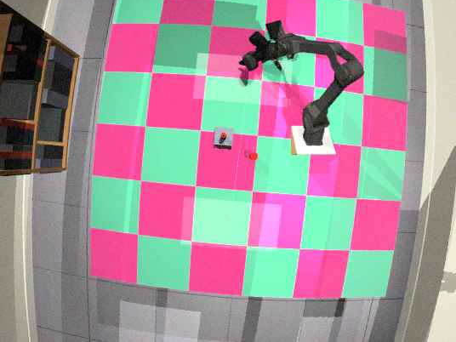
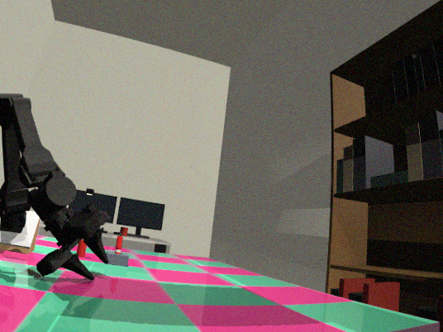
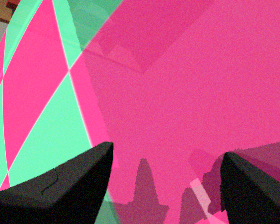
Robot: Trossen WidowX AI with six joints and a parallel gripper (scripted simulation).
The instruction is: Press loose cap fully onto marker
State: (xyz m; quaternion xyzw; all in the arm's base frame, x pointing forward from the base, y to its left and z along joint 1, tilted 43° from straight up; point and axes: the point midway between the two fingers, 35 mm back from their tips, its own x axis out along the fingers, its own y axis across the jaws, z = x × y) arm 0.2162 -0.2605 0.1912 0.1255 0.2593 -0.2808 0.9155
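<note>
Now: gripper tip 29 cm to the right of the dark grey holder block and 8 cm short of it. From my gripper tip the other things lie so: red cap (37 cm to the left, 2 cm behind, 1 cm above).
</note>
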